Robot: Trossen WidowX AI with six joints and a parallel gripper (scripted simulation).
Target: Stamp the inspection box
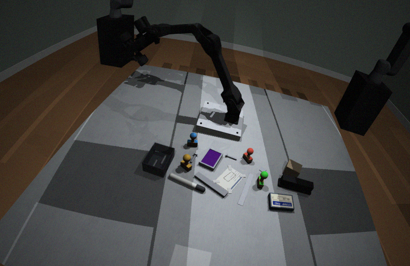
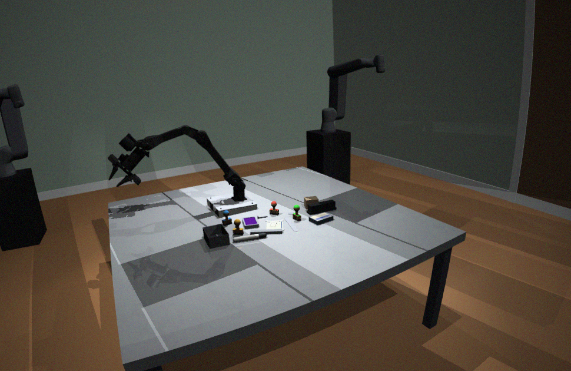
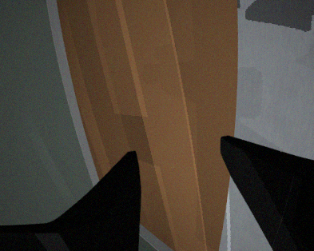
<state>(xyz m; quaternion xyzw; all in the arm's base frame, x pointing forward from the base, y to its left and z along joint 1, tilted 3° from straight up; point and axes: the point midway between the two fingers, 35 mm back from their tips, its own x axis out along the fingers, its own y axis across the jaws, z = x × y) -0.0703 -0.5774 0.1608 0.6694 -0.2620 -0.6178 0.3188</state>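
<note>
The green-topped stamp lies 760 mm to the left of my gripper tip, 370 mm ahead of it and 180 mm below it. From my gripper tip the other things lie so: yellow-knobbed stamp 480 mm to the left, 390 mm ahead, 180 mm below; blue-knobbed stamp 470 mm to the left, 270 mm ahead, 180 mm below; black tray 400 mm ahead, 380 mm to the left, 180 mm below.
</note>
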